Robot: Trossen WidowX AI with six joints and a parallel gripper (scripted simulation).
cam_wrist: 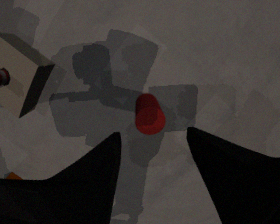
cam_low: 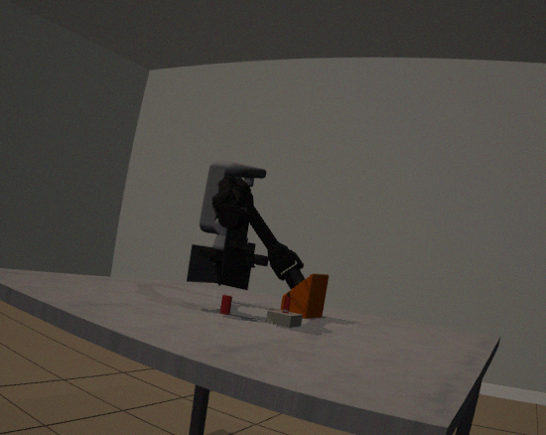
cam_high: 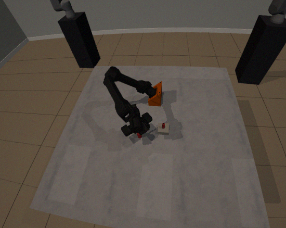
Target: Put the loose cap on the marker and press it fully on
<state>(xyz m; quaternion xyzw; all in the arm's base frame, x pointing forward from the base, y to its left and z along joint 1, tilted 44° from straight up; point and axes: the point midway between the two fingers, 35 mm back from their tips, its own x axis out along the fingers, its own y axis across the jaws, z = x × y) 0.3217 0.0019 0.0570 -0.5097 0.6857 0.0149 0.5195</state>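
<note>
Now: gripper tip 5 cm above the red cap. Round my gripper tip: holder block (8 cm behind, 15 cm to the left, 6 cm below).
</note>
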